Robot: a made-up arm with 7 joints.
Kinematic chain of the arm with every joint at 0, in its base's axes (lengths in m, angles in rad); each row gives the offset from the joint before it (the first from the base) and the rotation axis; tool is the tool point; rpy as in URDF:
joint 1: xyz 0 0 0.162 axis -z
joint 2: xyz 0 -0.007 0.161 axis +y
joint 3: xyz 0 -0.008 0.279 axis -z
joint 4: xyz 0 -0.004 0.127 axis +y
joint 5: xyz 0 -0.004 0.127 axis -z
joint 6: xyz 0 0 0.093 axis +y
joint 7: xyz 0 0 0.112 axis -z
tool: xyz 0 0 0 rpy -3.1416 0 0
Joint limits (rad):
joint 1: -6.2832..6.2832
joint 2: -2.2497..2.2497
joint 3: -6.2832..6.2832
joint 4: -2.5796..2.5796
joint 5: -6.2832..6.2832
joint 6: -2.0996..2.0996
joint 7: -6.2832..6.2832
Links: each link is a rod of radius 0.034 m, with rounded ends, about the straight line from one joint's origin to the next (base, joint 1, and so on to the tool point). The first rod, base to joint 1, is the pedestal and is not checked.
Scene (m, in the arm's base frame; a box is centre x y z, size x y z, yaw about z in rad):
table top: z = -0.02
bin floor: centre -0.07 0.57 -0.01 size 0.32 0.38 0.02 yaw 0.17
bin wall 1: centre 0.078 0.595 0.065 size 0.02 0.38 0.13 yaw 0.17
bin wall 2: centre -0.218 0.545 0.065 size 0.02 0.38 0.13 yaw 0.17
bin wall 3: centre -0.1 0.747 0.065 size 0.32 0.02 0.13 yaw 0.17
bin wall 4: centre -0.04 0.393 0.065 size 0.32 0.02 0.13 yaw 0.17
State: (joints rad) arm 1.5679 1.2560 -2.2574 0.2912 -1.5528 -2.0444 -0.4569
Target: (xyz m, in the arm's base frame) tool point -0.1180 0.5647 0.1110
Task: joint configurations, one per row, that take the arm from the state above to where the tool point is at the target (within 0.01 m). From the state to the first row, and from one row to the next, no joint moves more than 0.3 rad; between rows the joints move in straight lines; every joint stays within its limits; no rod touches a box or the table.
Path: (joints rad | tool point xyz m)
1: 1.8658 1.2860 -2.1942 0.1994 -1.5026 -2.0113 -0.4569 | -0.0989 -0.5692 0.4152
2: 2.1637 1.3160 -2.1309 0.1075 -1.4524 -1.9781 -0.4569 | -0.2865 -0.5133 0.3829
3: 2.4617 1.3459 -2.0677 0.0157 -1.4022 -1.9450 -0.4569 | -0.4461 -0.3927 0.3518
4: 2.7596 1.3759 -2.0044 -0.0761 -1.3520 -1.9118 -0.4569 | -0.5552 -0.2212 0.3226
5: 3.0575 1.4059 -1.9412 -0.1679 -1.3017 -1.8787 -0.4569 | -0.5976 -0.0203 0.2959
6: 3.3554 1.4359 -1.8779 -0.2598 -1.2515 -1.8455 -0.4569 | -0.5667 0.1837 0.2725
7: 3.6533 1.4658 -1.8147 -0.3516 -1.2013 -1.8124 -0.4569 | -0.4660 0.3637 0.2527
8: 3.9513 1.4958 -1.7514 -0.4434 -1.1511 -1.7792 -0.4569 | -0.3093 0.4963 0.2369
9: 4.2492 1.5258 -1.6882 -0.5353 -1.1009 -1.7461 -0.4569 | -0.1180 0.5647 0.2254
10: 4.2851 1.7156 -1.7206 -0.4155 -1.1548 -1.5852 -0.4569 | -0.1180 0.5647 0.1110

